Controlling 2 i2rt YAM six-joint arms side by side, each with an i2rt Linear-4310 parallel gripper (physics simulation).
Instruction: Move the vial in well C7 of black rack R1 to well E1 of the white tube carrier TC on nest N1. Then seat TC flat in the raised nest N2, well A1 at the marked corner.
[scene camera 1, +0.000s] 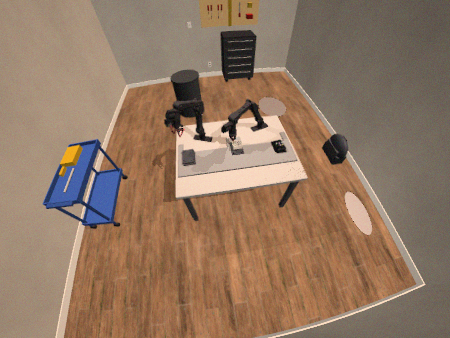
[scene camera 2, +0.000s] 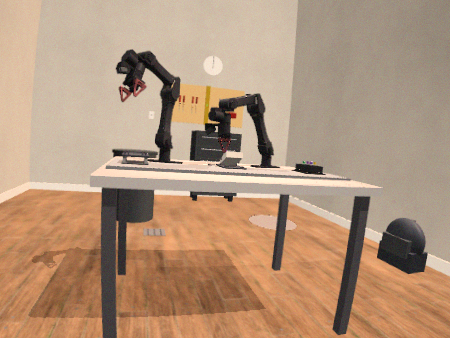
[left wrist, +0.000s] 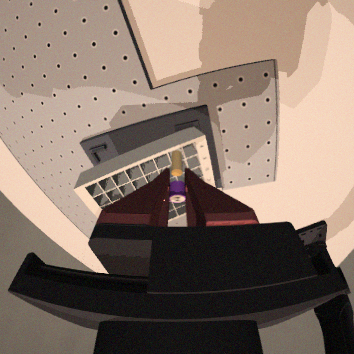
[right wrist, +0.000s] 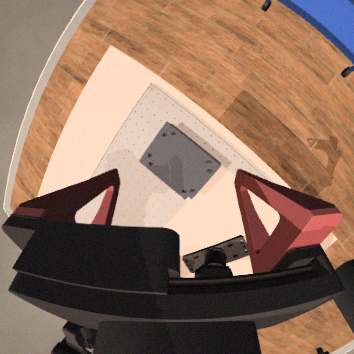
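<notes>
The white tube carrier TC (scene camera 1: 236, 144) (scene camera 2: 232, 159) (left wrist: 135, 157) is tilted on the dark nest N1 (scene camera 2: 235, 167) (left wrist: 142, 125), one long side raised. My left gripper (scene camera 1: 232, 138) (scene camera 2: 224, 148) (left wrist: 176, 174) is shut on the vial (left wrist: 177, 190), which has a purple cap and amber body, over the carrier's wells. Whether the vial's lower end is inside a well is unclear. My right gripper (scene camera 1: 177, 132) (scene camera 2: 131, 92) (right wrist: 176, 174) is open and empty, high at the picture's left. The raised nest N2 (scene camera 1: 188, 157) (scene camera 2: 135, 153) (right wrist: 180, 155) is a dark plate on supports.
The black rack R1 (scene camera 1: 279, 146) (scene camera 2: 310, 170) stands at the table's right in the scene views, with coloured caps on top. A perforated grey board (left wrist: 240, 125) (right wrist: 120, 155) lies under the fixtures. A blue cart (scene camera 1: 107, 197) stands left of the table.
</notes>
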